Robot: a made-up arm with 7 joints. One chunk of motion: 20 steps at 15 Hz.
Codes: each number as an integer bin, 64 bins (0 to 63) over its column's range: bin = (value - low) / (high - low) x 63, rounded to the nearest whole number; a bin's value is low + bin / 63 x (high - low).
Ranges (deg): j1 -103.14..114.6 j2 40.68..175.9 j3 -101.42..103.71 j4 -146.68..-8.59 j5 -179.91..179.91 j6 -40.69..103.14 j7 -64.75..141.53
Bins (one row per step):
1: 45 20 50 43 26 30 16
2: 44 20 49 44 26 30 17
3: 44 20 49 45 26 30 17
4: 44 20 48 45 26 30 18
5: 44 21 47 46 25 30 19
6: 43 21 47 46 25 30 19
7: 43 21 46 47 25 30 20
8: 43 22 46 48 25 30 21
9: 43 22 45 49 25 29 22
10: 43 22 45 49 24 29 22
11: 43 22 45 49 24 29 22
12: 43 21 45 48 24 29 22
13: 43 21 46 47 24 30 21
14: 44 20 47 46 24 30 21
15: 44 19 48 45 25 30 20
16: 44 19 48 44 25 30 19
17: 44 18 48 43 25 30 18
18: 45 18 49 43 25 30 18
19: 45 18 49 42 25 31 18
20: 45 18 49 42 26 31 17
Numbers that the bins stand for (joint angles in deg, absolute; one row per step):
1: 52.39 83.61 61.38 -52.43 -31.41 27.80 -12.36
2: 48.93 83.61 58.13 -50.24 -31.41 27.80 -9.09
3: 48.93 83.61 58.13 -48.04 -31.41 27.80 -9.09
4: 48.93 83.61 54.87 -48.04 -31.41 27.80 -5.81
5: 48.93 85.75 51.61 -45.85 -37.12 27.80 -2.54
6: 45.48 85.75 51.61 -45.85 -37.12 27.80 -2.54
7: 45.48 85.75 48.36 -43.66 -37.12 27.80 0.74
8: 45.48 87.90 48.36 -41.47 -37.12 27.80 4.01
9: 45.48 87.90 45.10 -39.28 -37.12 25.52 7.28
10: 45.48 87.90 45.10 -39.28 -42.84 25.52 7.28
11: 45.48 87.90 45.10 -39.28 -42.84 25.52 7.28
12: 45.48 85.75 45.10 -41.47 -42.84 25.52 7.28
13: 45.48 85.75 48.36 -43.66 -42.84 27.80 4.01
14: 48.93 83.61 51.61 -45.85 -42.84 27.80 4.01
15: 48.93 81.46 54.87 -48.04 -37.12 27.80 0.74
16: 48.93 81.46 54.87 -50.24 -37.12 27.80 -2.54
17: 48.93 79.31 54.87 -52.43 -37.12 27.80 -5.81
18: 52.39 79.31 58.13 -52.43 -37.12 27.80 -5.81
19: 52.39 79.31 58.13 -54.62 -37.12 30.08 -5.81
20: 52.39 79.31 58.13 -54.62 -31.41 30.08 -9.09

